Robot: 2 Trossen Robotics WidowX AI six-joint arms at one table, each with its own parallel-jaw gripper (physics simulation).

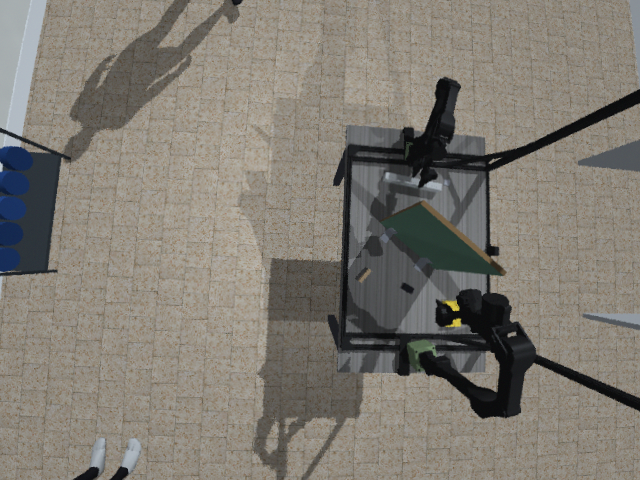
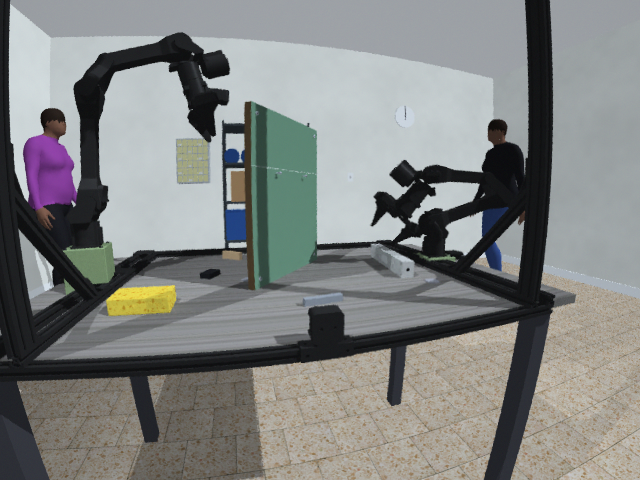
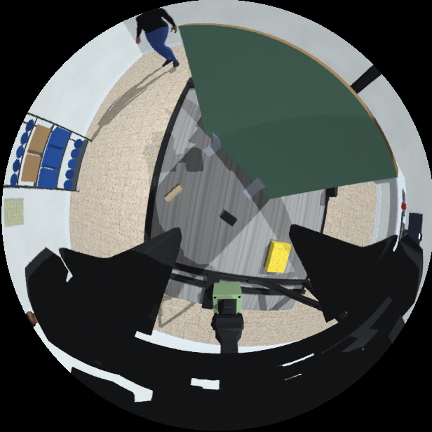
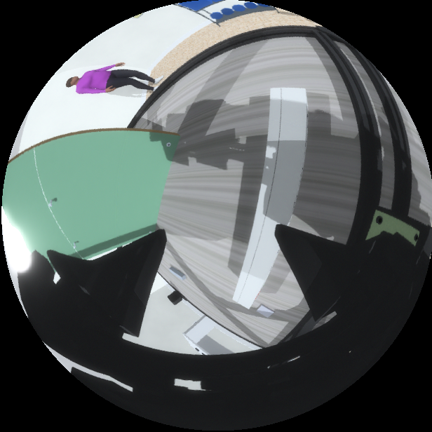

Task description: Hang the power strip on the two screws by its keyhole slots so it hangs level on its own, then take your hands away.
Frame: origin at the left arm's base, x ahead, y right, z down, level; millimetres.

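Seen in the pictures: left gripper, fingertip midpoint: [image 1: 448, 298] [image 2: 211, 139]; right gripper, fingertip midpoint: [image 1: 415, 182] [image 2: 381, 235]; left arm's base, origin of the base link: [image 1: 426, 358] [image 2: 87, 246]; right arm's base, origin of the base link: [image 1: 414, 152] [image 2: 433, 255].
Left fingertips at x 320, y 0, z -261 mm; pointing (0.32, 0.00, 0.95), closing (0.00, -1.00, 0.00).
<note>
Offsets run from my left fingertips to a thing's top centre.
The white power strip {dx +493, dy +125, dz +320 mm} [image 1: 395, 179] [image 2: 392, 261] [image 4: 287, 165] lies on the table on the right arm's side. The green board {dx +193, dy +56, dz -56 mm} [image 1: 439, 242] [image 2: 289, 206] [image 3: 280, 100] [image 4: 110, 185] stands upright at mid-table. Two screws, one screw [image 2: 277, 175] [image 4: 52, 202] and another screw {dx +259, dy +19, dz +92 mm} [image 2: 303, 176] [image 4: 76, 244], stick out along its white line. My right gripper [image 2: 384, 232] [image 4: 221, 232] is open and empty above the strip. My left gripper [image 2: 205, 129] [image 3: 237, 231] is open and empty, high up on the board's back side. The strip's keyhole slots cannot be made out.
A yellow sponge {dx -177, dy +203, dz +332 mm} [image 1: 453, 314] [image 2: 142, 300] [image 3: 278, 257], a black block {dx -19, dy +10, dz +350 mm} [image 1: 407, 287] [image 2: 209, 273] [image 3: 228, 217] and a wooden block {dx +80, dy -191, dz +339 mm} [image 1: 363, 274] [image 2: 232, 255] [image 3: 173, 193] lie on the left arm's side. A grey-blue bar {dx +165, dy +318, dz +350 mm} [image 2: 323, 299] [image 4: 176, 272] lies near the board. Black frame rails edge the table.
</note>
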